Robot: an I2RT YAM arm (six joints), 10 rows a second.
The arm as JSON. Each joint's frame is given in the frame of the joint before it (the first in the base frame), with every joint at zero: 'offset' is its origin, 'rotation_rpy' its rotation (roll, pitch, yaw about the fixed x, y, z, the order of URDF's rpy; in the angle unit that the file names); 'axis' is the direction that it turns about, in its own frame. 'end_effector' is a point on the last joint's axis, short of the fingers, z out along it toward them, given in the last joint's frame.
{
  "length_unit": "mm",
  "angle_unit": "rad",
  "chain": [
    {
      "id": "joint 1",
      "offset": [
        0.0,
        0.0,
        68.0
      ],
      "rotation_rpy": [
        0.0,
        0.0,
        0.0
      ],
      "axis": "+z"
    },
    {
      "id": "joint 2",
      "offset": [
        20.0,
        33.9,
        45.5
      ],
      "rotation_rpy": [
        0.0,
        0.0,
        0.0
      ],
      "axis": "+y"
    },
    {
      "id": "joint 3",
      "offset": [
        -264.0,
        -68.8,
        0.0
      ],
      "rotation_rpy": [
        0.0,
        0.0,
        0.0
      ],
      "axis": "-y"
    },
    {
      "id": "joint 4",
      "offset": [
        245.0,
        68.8,
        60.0
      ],
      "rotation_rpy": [
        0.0,
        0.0,
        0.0
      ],
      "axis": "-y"
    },
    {
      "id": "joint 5",
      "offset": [
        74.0,
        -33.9,
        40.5
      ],
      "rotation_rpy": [
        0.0,
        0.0,
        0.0
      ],
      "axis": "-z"
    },
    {
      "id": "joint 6",
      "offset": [
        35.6,
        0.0,
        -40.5
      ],
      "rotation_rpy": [
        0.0,
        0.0,
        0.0
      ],
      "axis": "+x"
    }
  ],
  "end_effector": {
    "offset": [
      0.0,
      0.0,
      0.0
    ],
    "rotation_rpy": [
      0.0,
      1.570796,
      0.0
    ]
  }
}
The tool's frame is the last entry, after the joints.
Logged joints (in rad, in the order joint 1, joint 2, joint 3, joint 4, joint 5, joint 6), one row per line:
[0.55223, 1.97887, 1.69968, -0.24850, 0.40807, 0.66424]
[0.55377, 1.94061, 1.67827, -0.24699, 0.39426, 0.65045]
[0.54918, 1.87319, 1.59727, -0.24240, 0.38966, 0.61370]
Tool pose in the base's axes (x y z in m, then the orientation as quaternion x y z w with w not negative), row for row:
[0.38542, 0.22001, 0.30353, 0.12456, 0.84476, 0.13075, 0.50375]
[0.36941, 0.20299, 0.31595, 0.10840, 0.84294, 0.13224, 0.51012]
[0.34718, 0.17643, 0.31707, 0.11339, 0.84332, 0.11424, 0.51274]
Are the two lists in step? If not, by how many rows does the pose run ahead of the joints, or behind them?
The pose runs 2 rows ahead of the joints: the pose in row i belongs to the joints in row i + 2.
